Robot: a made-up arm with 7 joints. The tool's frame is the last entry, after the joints. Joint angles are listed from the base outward. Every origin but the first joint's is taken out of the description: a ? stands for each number. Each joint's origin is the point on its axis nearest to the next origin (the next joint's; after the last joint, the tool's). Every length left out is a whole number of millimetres.
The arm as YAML. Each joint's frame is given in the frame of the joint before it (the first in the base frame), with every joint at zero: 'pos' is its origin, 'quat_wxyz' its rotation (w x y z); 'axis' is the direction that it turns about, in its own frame. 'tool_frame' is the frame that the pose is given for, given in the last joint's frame.
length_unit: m
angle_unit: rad
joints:
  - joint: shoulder
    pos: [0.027, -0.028, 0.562]
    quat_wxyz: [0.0, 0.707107, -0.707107, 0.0]
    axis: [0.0, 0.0, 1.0]
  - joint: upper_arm
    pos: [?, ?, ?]
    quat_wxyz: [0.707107, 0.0, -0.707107, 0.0]
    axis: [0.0, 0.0, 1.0]
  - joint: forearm
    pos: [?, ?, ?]
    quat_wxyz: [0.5, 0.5, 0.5, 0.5]
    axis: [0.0, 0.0, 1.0]
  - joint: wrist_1
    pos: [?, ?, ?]
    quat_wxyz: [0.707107, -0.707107, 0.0, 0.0]
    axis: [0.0, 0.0, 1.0]
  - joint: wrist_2
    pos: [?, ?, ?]
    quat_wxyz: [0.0, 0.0, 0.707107, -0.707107]
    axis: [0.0, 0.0, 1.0]
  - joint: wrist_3
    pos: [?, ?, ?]
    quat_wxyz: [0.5, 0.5, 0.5, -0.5]
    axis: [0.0, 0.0, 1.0]
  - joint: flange
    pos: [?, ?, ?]
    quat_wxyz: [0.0, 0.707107, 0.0, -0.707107]
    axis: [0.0, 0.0, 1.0]
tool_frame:
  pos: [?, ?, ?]
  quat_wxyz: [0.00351, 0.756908, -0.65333, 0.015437]
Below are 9 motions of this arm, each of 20 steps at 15 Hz.
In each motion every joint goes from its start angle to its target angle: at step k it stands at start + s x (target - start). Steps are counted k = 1, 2, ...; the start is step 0. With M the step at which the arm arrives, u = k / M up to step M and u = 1 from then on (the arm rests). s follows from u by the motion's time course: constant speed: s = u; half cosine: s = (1 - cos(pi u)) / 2; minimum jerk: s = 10 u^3 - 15 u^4 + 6 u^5.
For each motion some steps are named. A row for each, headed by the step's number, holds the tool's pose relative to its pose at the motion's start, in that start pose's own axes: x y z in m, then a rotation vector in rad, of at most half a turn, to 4 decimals.
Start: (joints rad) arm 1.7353 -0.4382 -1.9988 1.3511 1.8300 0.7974 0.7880
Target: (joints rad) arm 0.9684 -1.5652 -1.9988 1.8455 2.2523 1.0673 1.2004
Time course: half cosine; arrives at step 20
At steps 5, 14, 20:
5: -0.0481 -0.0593 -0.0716 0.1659 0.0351 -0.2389
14: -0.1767 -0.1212 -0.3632 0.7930 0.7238 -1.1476
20: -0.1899 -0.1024 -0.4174 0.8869 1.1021 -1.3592

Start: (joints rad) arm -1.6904 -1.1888 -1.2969 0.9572 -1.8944 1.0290 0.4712
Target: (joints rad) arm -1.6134 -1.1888 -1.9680 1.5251 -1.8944 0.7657 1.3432
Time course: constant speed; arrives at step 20
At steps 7, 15, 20:
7: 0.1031 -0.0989 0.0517 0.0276 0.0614 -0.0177
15: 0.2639 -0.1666 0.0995 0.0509 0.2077 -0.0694
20: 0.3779 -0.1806 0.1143 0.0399 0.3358 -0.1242

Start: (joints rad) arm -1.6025 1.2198 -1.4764 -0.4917 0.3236 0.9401 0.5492
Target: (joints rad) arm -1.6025 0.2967 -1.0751 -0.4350 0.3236 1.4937 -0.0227
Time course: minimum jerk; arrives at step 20
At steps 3, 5, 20:
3: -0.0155 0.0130 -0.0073 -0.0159 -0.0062 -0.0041
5: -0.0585 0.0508 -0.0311 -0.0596 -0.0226 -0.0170
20: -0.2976 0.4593 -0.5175 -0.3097 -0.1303 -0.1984

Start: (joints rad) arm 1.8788 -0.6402 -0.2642 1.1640 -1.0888 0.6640 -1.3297
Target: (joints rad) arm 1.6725 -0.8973 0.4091 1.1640 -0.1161 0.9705 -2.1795
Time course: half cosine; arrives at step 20
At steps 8, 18, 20:
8: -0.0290 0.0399 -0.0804 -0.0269 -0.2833 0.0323
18: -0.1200 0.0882 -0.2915 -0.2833 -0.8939 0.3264
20: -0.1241 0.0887 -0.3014 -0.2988 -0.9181 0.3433

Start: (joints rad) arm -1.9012 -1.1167 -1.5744 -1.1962 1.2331 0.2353 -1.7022
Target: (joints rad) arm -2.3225 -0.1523 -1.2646 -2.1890 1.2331 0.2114 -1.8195
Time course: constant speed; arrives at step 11
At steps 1, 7, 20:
1: -0.0839 -0.0106 0.0129 -0.0222 -0.1400 -0.0437
7: -0.4674 0.0212 -0.1121 -0.2363 -0.8424 -0.3850
20: -0.5435 0.0881 -0.2751 -0.4357 -1.1336 -0.6806

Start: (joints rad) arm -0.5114 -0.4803 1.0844 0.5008 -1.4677 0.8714 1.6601
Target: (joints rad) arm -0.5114 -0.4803 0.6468 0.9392 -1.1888 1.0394 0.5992
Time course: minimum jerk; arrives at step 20
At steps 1, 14, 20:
1: 0.0002 0.0002 0.0001 -0.0006 0.0001 0.0017
14: 0.0945 0.1697 0.0834 -0.4620 0.2517 1.1333
20: 0.1009 0.2123 0.0969 -0.5575 0.3504 1.3292

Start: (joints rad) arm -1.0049 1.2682 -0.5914 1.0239 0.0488 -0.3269 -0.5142
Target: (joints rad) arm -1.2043 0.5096 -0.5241 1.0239 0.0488 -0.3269 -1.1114
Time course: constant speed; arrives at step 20
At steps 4, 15, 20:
4: -0.0456 0.0883 -0.0172 -0.1226 -0.0637 0.0425
15: -0.1389 0.3283 -0.1376 -0.5048 -0.1706 0.1823
20: -0.1660 0.4244 -0.2258 -0.6951 -0.1835 0.2530

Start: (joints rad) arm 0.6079 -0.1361 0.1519 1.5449 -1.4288 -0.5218 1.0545
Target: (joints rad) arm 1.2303 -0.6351 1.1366 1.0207 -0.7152 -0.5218 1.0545
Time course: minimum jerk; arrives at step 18
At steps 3, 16, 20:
3: -0.0257 -0.0234 0.0054 0.0443 -0.0574 -0.0081
16: -0.4542 -0.4662 -0.5655 1.5935 -1.1829 -0.5883
20: -0.4540 -0.4660 -0.5770 1.6166 -1.1889 -0.5973

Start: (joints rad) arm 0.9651 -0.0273 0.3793 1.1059 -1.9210 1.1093 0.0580
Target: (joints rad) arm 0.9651 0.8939 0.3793 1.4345 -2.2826 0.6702 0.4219
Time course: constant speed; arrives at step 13
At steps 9, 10, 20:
9: 0.0114 -0.5170 -0.0931 0.5853 -0.4058 0.4204
10: 0.0308 -0.5648 -0.1209 0.6719 -0.4455 0.4561
20: 0.1063 -0.6851 -0.2199 0.9543 -0.5500 0.5501

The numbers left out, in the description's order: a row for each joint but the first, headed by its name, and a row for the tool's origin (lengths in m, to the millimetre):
upper_arm: 0.01 -0.015 0.0
forearm: -0.297 0.006 0.0
wrist_1: 0.023 -0.034 0.0
wrist_2: -0.013 0.478 0.0
wrist_3: 0.015 -0.059 0.0
flange: 0.065 -0.015 0.0
tool: -0.019 -0.009 0.0

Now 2 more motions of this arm.
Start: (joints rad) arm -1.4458 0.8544 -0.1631 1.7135 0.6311 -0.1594 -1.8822
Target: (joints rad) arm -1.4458 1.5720 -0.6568 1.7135 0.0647 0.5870 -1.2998
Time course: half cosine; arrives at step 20
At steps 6, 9, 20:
6: 0.0716 -0.0475 0.0310 0.2319 0.1322 0.0319
9: 0.1510 -0.0948 0.0443 0.4700 0.3148 0.0586
20: 0.3560 -0.1735 -0.0074 0.9893 1.0282 0.1459

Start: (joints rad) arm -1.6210 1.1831 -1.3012 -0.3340 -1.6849 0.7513 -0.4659
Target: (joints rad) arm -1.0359 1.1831 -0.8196 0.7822 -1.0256 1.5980 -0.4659
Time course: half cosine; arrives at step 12
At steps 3, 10, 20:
3: -0.0029 -0.0321 0.0126 0.2365 0.0481 -0.0693
10: -0.0887 -0.0996 -0.2206 1.4038 -0.0347 0.1324
20: -0.0898 -0.0925 -0.2581 1.4709 -0.0644 0.2036

